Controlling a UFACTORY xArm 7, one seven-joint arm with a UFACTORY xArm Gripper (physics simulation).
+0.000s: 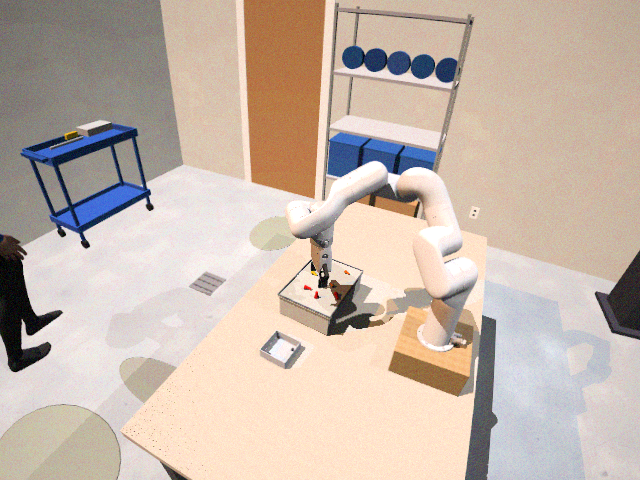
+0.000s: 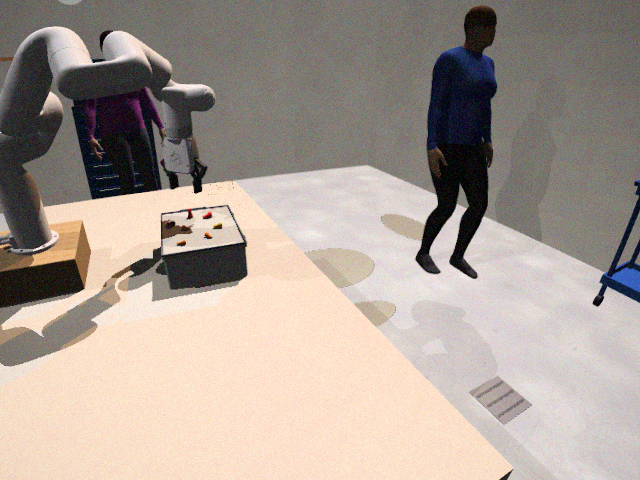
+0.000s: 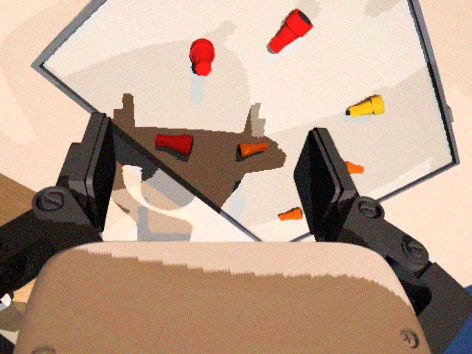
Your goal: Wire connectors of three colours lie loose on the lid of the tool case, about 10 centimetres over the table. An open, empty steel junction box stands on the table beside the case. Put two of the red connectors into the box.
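Places are measured from the arm's base along level axes (x ahead, y left, z up), in millimetres.
Pixels of known places: gripper, fingertip midpoint: (image 1: 318, 278) (image 2: 186, 190) (image 3: 210, 145); arm's base, link origin: (image 1: 435, 338) (image 2: 35, 243).
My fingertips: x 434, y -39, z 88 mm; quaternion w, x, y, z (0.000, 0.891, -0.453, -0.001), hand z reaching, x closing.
Observation:
For each thing: its top centre in the pictures, then the offset to it from my fingertips. Level surfaces: height alone.
- tool case, top centre: (image 3: 300, 118) (image 2: 201, 225) (image 1: 321, 281) dx +13, dy -85, dz -87 mm
- third red connector, top centre: (image 3: 173, 151) (image 1: 336, 293) dx -65, dy -27, dz -74 mm
- yellow connector, top centre: (image 3: 371, 114) (image 2: 217, 223) dx +54, dy -114, dz -76 mm
- steel junction box, top centre: (image 1: 280, 345) dx +56, dy +206, dz -155 mm
- table, surface height: dz -193 mm
The tool case (image 1: 302, 312) (image 2: 206, 268) bears the connectors on its pale lid (image 3: 310, 95). One red connector (image 1: 316, 295) (image 2: 189, 213) (image 3: 202, 56) stands upright or nearly so. Another red connector (image 1: 307, 287) (image 2: 207, 215) (image 3: 292, 30) lies on its side. A third red connector (image 1: 336, 295) (image 3: 174, 143) lies in the arm's shadow near the lid's edge. A yellow connector (image 2: 218, 225) (image 3: 367, 106) and orange connectors (image 3: 253, 149) (image 3: 291, 214) lie nearby. The steel junction box (image 1: 272, 357) is open and empty beside the case. My gripper (image 1: 323, 281) (image 2: 186, 187) (image 3: 210, 145) is open and empty above the lid.
The arm's wooden base block (image 1: 426, 369) (image 2: 41, 273) stands on the table (image 1: 310, 423) (image 2: 232, 382). A person in blue (image 2: 462, 98) stands on the floor beyond the table's edge. A person in purple (image 2: 123, 116) is behind the arm. A blue cart (image 1: 98, 204) stands farther off.

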